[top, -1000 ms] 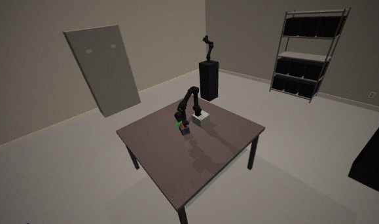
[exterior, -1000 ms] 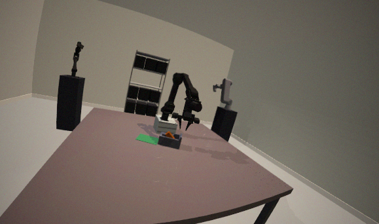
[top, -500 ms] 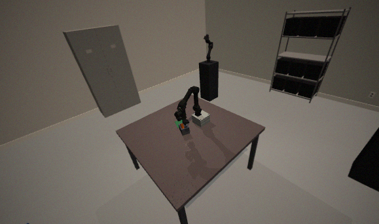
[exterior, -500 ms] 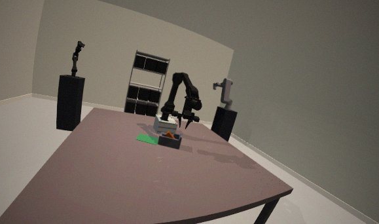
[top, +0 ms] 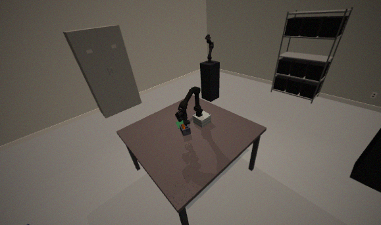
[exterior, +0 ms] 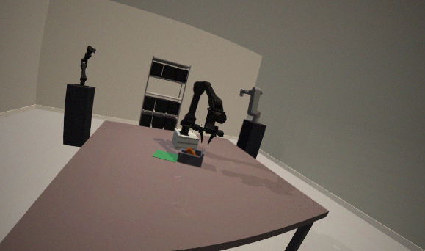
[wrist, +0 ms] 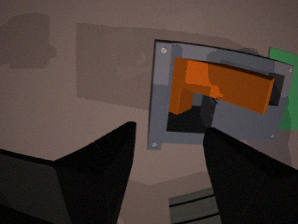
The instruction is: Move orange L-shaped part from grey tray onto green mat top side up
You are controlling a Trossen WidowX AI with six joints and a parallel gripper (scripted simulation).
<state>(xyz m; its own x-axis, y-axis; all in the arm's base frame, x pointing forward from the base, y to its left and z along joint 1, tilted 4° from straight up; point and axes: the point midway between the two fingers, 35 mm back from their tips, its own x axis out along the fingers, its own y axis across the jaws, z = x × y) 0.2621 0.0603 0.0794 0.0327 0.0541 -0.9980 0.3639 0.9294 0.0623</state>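
Right now the orange L-shaped part is 20 mm behind my gripper tip, 40 mm to the right of it and 100 mm below it. Also, from my gripper tip: green mat (80 mm behind, 200 mm to the right, 160 mm below).
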